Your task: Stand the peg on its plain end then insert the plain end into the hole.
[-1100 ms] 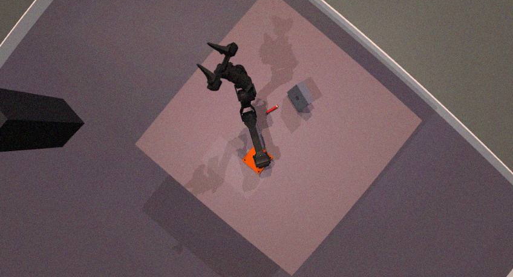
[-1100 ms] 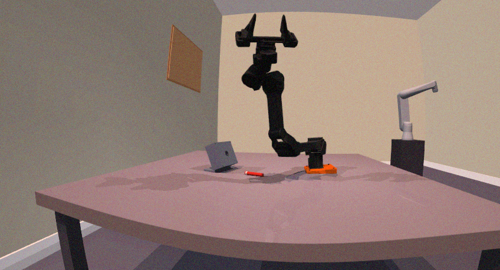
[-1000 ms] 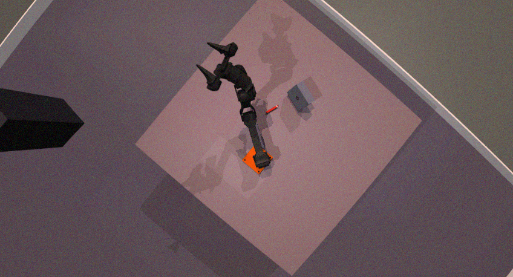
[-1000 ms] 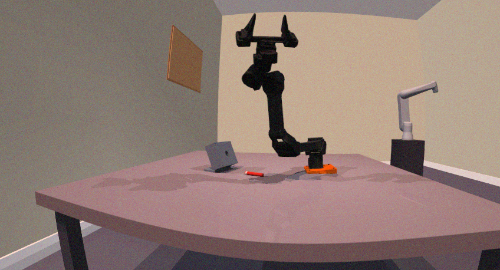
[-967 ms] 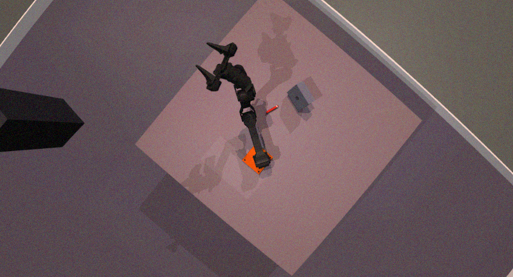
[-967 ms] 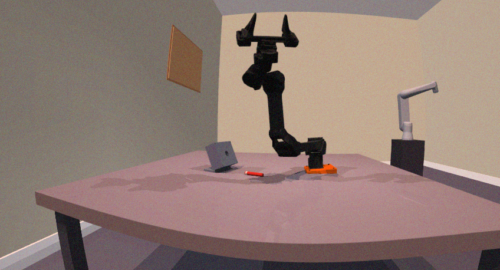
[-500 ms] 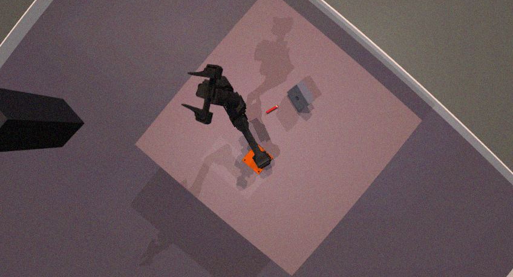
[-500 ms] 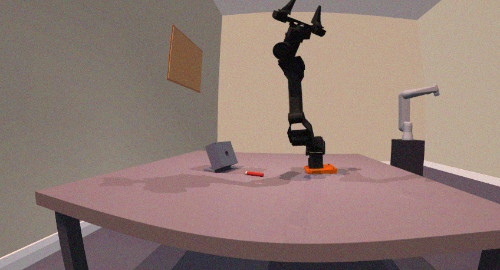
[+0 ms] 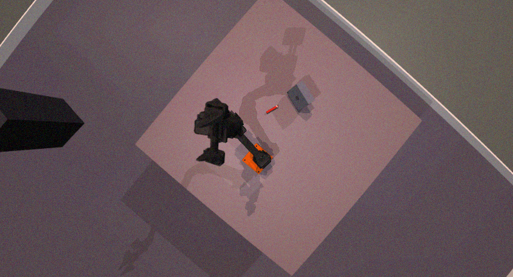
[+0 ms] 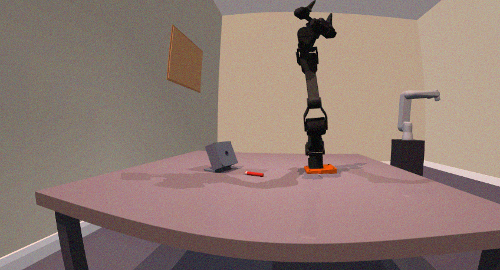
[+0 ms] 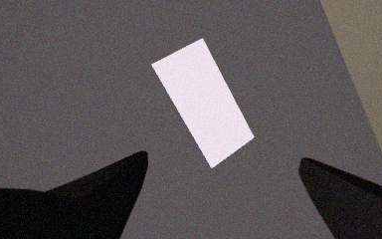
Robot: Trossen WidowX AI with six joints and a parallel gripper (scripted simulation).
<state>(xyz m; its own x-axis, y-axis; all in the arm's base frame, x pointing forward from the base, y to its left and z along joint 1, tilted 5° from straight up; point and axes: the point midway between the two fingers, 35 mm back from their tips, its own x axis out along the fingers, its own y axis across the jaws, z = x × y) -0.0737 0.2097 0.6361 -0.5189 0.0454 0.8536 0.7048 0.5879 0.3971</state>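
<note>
Right now the red peg is 310 mm ahead of my gripper tip, 50 mm to the right of it and 680 mm below it. Round my gripper tip: sloped panel: 460 mm ahead, 110 mm to the right, 620 mm below.
</note>
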